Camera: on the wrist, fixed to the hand. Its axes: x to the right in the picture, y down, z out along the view.
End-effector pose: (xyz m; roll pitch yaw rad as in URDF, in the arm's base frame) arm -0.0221 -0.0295 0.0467 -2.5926 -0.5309 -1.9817
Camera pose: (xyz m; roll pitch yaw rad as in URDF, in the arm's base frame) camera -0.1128 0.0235 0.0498 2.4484 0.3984 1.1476
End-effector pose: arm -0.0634 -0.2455 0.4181 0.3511 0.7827 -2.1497
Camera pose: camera 0.0356 -0.2778 0.4037 -0.5206 -0.6544 1.0386
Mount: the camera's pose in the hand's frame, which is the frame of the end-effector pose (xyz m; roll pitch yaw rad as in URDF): -0.0091 0.0843 -0.0621 -0.1345 0.1070 -3.0625
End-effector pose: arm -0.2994 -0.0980 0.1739 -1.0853 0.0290 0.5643
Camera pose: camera -0.3013 -0.1176 0.0707 0.9415 -0.0484 -2.4456
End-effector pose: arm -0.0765 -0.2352 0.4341 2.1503 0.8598 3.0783
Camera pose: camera -0.1500 -0.2364 0.5092 -2.1382 -0.8425 -0.2635
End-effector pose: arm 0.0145 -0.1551 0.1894 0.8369 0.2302 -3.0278
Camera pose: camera 0.0302 -0.2565 0.2119 -0.9712 -0.0999 0.0870
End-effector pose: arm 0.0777 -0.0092 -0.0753 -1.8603 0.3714 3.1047
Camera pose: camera 0.1121 0.0732 -0.1308 1.6845 -0.4761 0.0532
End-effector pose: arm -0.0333 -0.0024 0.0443 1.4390 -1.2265 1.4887
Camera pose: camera -0.1118 -0.0702 0.0612 -1.9289 1.3018 -2.0206
